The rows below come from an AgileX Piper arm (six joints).
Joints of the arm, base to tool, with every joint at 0 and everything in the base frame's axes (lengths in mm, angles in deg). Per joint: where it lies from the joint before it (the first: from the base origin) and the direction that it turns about. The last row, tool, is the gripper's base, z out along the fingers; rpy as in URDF.
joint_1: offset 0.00 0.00 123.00 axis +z
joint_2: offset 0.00 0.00 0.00 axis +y
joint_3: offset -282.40 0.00 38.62 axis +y
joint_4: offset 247.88 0.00 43.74 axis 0.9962 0 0.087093
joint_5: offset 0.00 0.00 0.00 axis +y
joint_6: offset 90.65 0.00 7.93 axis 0.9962 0 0.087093
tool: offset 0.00 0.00 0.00 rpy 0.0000 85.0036 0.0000
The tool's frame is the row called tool.
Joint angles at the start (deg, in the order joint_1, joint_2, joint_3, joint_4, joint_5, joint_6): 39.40 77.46 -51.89 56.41 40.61 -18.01
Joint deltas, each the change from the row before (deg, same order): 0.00 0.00 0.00 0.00 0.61 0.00; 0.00 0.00 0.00 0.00 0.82 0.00; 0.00 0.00 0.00 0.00 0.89 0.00; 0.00 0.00 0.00 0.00 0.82 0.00; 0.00 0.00 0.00 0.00 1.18 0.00; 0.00 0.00 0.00 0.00 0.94 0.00
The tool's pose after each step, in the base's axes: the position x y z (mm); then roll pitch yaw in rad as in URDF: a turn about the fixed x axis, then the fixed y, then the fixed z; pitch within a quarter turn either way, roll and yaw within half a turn. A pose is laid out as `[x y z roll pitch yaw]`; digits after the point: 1 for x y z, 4 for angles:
[177.9 210.8 284.4 2.2892 0.4022 -2.9338]
[176.6 210.8 284.2 2.2890 0.3932 -2.9227]
[175.2 210.8 284.0 2.2888 0.3835 -2.9107]
[174.0 210.7 283.8 2.2884 0.3746 -2.8996]
[172.1 210.6 283.6 2.2878 0.3617 -2.8838]
[170.6 210.6 283.4 2.2871 0.3514 -2.8713]

